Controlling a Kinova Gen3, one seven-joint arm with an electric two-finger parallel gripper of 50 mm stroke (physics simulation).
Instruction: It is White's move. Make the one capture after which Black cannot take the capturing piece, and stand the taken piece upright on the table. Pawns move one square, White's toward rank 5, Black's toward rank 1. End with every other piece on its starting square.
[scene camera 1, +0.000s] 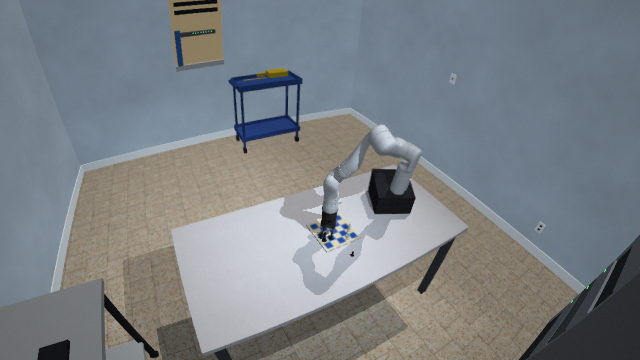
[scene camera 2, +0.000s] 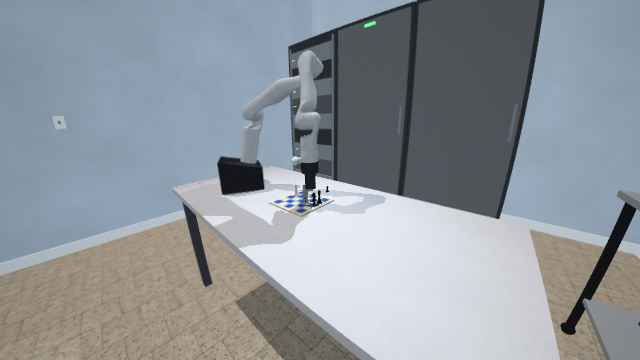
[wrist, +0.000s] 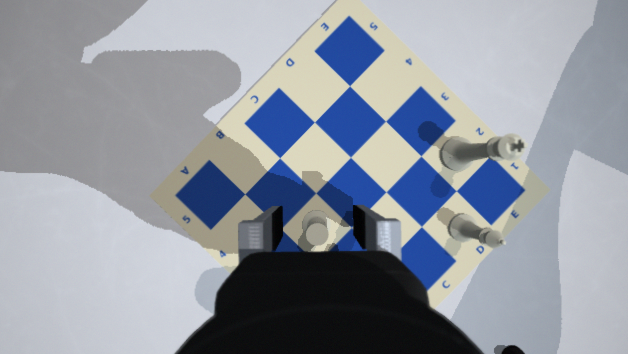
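Seen in the pictures: gripper, between the fingertips: (scene camera 1: 328, 230) (scene camera 2: 305, 200) (wrist: 317, 220); arm's base, origin of its link: (scene camera 1: 397, 188) (scene camera 2: 248, 161).
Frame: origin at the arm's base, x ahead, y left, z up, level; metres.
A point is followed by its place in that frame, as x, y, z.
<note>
My gripper (wrist: 317, 220) {0.471, 0.044, -0.121} (scene camera 1: 328, 234) {0.471, 0.044, -0.121} (scene camera 2: 305, 197) {0.471, 0.044, -0.121} is open and pointing down, low over the board (wrist: 536, 190) {0.329, 0.139, -0.133} (scene camera 1: 341, 240) {0.431, 0.125, -0.133} (scene camera 2: 301, 211) {0.529, -0.028, -0.133}. A white flat-topped rook (wrist: 317, 234) {0.474, 0.047, -0.100} stands upright on B3 between the fingers, with space on each side. The white king (wrist: 457, 152) {0.363, 0.072, -0.121} (scene camera 2: 295, 190) {0.360, 0.071, -0.108} stands on E2. A small white round-headed piece (wrist: 462, 227) {0.394, 0.117, -0.124} stands on D1. A tall black piece (scene camera 2: 319, 197) {0.519, 0.087, -0.106} and a shorter black piece (scene camera 2: 314, 199) {0.520, 0.055, -0.106} stand close beside the gripper; the gripper body hides their squares in the wrist view. A black pawn (scene camera 1: 352, 254) {0.427, 0.235, -0.129} (scene camera 2: 327, 189) {0.429, 0.231, -0.126} stands upright on the table off the board.
The board lies on the white table (scene camera 1: 240, 270) {0.977, 0.122, -0.139} (scene camera 2: 400, 260) {0.960, -0.026, -0.140}. The arm's black base block (scene camera 1: 392, 197) {0.065, 0.041, -0.014} (scene camera 2: 241, 176) {0.102, -0.094, -0.051} stands at one end of the table. A blue cart (scene camera 1: 267, 127) stands on the floor by the wall. Grey cabinets (scene camera 2: 370, 100) stand behind the table.
</note>
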